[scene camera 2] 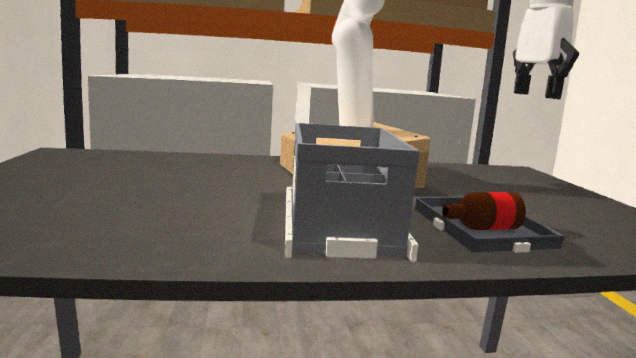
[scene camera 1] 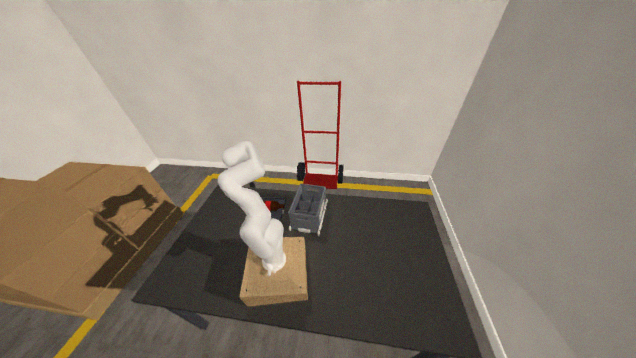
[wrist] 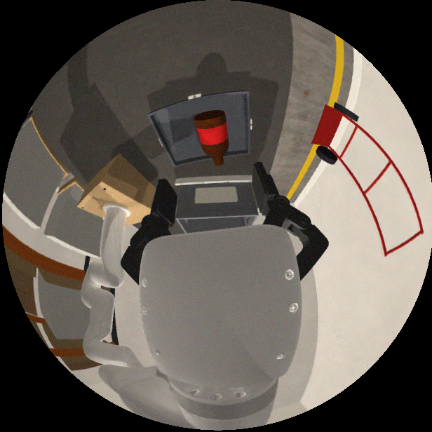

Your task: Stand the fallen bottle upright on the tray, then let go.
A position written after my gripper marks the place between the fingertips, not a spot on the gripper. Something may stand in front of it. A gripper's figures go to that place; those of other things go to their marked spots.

My gripper [scene camera 2: 535, 96] is 0.91 m from the lens. A brown bottle [scene camera 2: 479, 210] is 0.86 m from the lens.
